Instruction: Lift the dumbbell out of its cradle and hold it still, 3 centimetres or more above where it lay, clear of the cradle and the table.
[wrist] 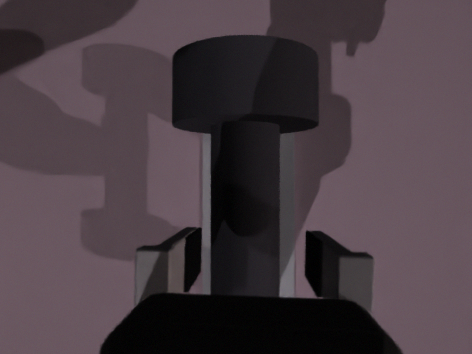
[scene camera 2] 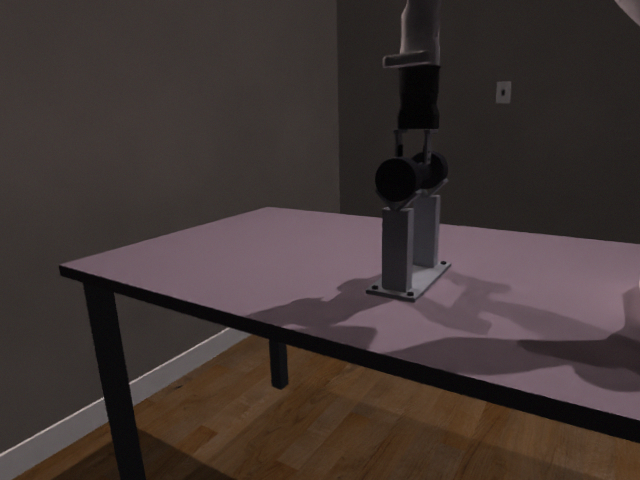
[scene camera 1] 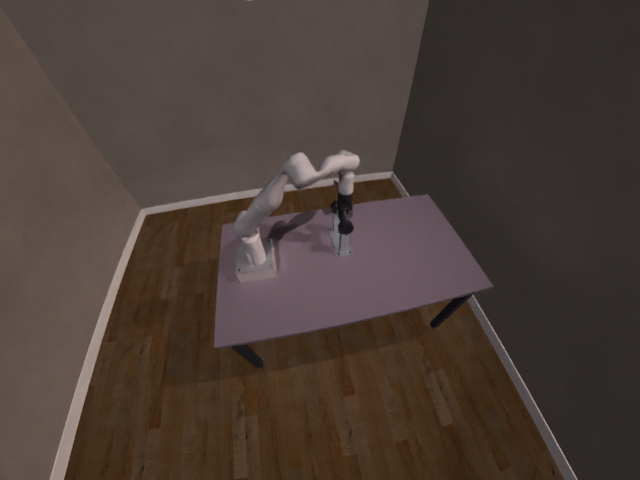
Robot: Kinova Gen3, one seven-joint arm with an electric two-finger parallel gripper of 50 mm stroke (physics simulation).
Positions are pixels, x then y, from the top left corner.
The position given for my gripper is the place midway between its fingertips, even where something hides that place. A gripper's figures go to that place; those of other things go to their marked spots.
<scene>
My gripper (wrist: 252, 251): 0.19 m from the lens. A black dumbbell (wrist: 245, 90): 0.17 m from the lens. A grey cradle (wrist: 286, 139): 0.42 m from the lens. The marked spots on the grey cradle and the black dumbbell are 0.25 m apart.
</scene>
